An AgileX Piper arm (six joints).
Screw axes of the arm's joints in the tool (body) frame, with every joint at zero. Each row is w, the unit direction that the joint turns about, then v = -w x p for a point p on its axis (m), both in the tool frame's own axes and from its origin. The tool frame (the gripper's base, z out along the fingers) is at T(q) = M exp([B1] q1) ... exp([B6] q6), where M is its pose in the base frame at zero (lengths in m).
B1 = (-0.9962, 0, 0.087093, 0.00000, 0.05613, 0.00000)
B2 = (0, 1, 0, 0.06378, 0.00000, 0.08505)
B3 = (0, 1, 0, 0.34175, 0.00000, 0.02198)
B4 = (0, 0, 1, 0.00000, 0.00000, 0.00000)
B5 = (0, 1, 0, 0.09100, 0.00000, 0.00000)
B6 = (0, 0, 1, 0.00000, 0.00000, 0.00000)
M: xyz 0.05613 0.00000 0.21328 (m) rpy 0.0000 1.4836 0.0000 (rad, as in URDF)
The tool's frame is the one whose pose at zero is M.
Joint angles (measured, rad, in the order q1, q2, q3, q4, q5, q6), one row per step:
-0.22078 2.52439 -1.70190 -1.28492 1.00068 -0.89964
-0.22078 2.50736 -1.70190 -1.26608 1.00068 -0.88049
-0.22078 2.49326 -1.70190 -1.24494 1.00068 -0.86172
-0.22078 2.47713 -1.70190 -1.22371 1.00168 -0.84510
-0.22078 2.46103 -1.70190 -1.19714 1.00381 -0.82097
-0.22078 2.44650 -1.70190 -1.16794 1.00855 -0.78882
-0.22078 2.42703 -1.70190 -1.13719 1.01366 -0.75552
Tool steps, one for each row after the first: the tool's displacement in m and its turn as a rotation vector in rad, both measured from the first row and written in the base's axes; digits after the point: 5 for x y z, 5 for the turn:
0.00028 0.00037 0.00706 0.01113 -0.03576 -0.02289
0.00023 0.00089 0.01260 0.02469 -0.06864 -0.04708
0.00014 0.00142 0.01913 0.03742 -0.10123 -0.07075
-0.00031 0.00215 0.02536 0.05403 -0.14025 -0.10286
-0.00117 0.00300 0.03077 0.07194 -0.18336 -0.14316
-0.00200 0.00394 0.03841 0.09028 -0.23200 -0.18521

